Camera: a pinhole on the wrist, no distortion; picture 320 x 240 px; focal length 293.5 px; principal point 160.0 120.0 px. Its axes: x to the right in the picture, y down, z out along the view. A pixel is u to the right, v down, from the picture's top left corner.
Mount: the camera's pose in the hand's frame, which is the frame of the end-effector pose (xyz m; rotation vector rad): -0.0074 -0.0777 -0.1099 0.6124 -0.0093 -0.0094
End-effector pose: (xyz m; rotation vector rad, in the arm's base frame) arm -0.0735 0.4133 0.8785 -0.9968 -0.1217 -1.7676
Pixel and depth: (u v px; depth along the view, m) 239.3 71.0 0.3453
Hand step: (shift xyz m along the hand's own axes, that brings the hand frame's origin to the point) 0.0816 -0.3244 0.1401
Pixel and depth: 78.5 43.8 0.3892
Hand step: -0.1206 -0.3828 0.1498
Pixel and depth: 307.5 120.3 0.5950
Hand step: 0.2847 -0.4227 0.3791
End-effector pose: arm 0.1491 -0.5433 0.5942 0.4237 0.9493 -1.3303
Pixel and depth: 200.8 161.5 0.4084
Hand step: 0.0450 -0.2658 0.2578
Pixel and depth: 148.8 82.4 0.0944
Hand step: -0.0122 -0.1418 -0.0396
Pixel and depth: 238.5 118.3 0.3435
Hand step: 0.0805 -0.2778 0.1706
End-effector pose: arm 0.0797 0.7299 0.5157 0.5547 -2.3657 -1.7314
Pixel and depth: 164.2 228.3 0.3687
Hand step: -0.0055 -0.1784 0.2700
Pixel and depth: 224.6 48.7 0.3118
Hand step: 0.0572 -0.3197 0.1021
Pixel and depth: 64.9 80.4 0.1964
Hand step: -0.0735 -0.2115 0.0352
